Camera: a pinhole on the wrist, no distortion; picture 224 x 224 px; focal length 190.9 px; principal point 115.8 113.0 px. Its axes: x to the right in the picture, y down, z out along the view. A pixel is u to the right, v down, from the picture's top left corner.
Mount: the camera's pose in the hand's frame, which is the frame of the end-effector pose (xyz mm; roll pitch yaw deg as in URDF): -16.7 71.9 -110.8 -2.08 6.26 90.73
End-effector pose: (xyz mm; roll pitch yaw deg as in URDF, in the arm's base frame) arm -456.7 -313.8 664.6 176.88 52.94 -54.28
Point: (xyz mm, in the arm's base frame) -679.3 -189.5 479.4
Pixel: 104.0 94.2
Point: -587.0 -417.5 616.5
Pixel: 213.2 27.8
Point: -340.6 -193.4 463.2
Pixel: outside the picture
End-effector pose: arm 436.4 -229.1 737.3 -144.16 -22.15 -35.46
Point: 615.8 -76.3 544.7
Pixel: 25.7 108.3
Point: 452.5 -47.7 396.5
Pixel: 80.8 193.6
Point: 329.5 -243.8 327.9
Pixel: 194.7 211.3
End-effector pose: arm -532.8 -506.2 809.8 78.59 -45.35 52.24
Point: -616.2 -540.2 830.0
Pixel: 108.3 161.6
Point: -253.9 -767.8 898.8
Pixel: 70.6 85.0
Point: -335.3 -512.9 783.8
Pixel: outside the picture
